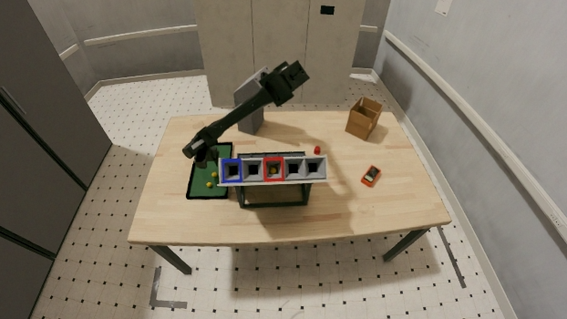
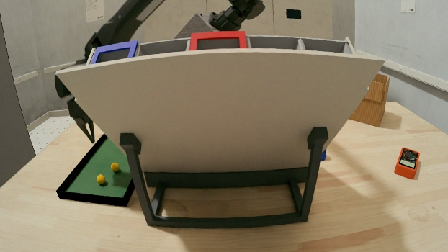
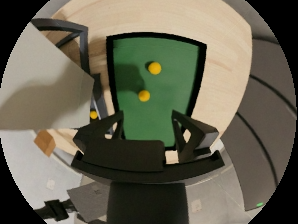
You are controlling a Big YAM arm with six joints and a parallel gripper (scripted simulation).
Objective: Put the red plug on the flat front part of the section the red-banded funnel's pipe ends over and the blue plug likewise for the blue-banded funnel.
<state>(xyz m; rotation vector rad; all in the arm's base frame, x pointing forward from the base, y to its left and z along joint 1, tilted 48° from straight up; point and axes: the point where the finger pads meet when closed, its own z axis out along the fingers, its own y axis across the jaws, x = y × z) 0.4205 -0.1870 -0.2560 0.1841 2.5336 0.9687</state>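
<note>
Now: hand 9 cm above the green tray, 5 cm past it and 2 cm to the left of it. Round my hand: stand leg 18 cm ahead, 16 cm to the left, 1 cm below; pale cover 31 cm to the left, 11 cm above, 7 cm ahead; blue plug 57 cm to the left, 8 cm below, 6 cm behind.
</note>
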